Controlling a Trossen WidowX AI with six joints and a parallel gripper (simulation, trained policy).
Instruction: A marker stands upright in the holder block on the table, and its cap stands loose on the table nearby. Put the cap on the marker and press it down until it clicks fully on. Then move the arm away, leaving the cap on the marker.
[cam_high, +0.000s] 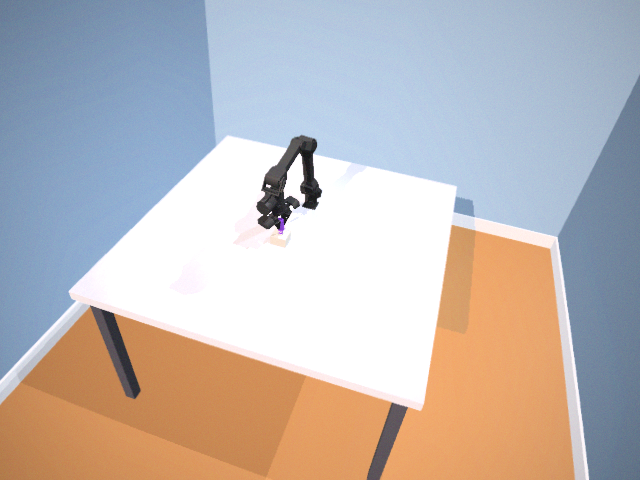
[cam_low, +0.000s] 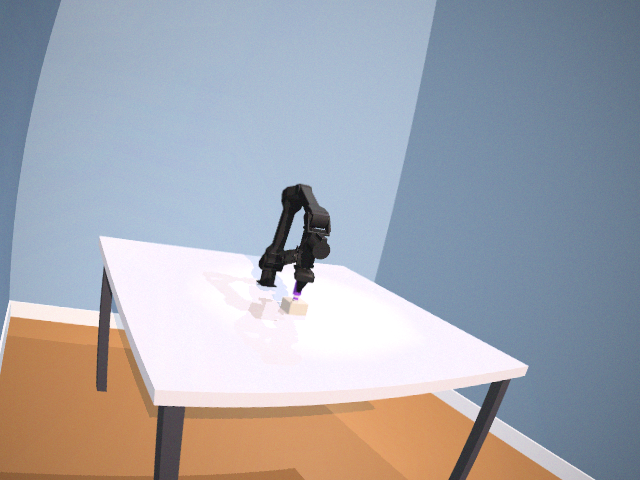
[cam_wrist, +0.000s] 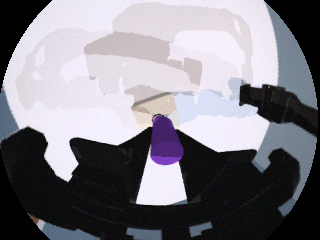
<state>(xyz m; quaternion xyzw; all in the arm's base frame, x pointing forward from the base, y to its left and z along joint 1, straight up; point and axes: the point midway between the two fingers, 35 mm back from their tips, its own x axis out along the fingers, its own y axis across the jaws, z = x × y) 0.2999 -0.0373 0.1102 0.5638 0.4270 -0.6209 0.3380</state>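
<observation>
Now: gripper tip 6 cm above the holder block. From my gripper tip the other things lie so: purple cap 1 cm above.
</observation>
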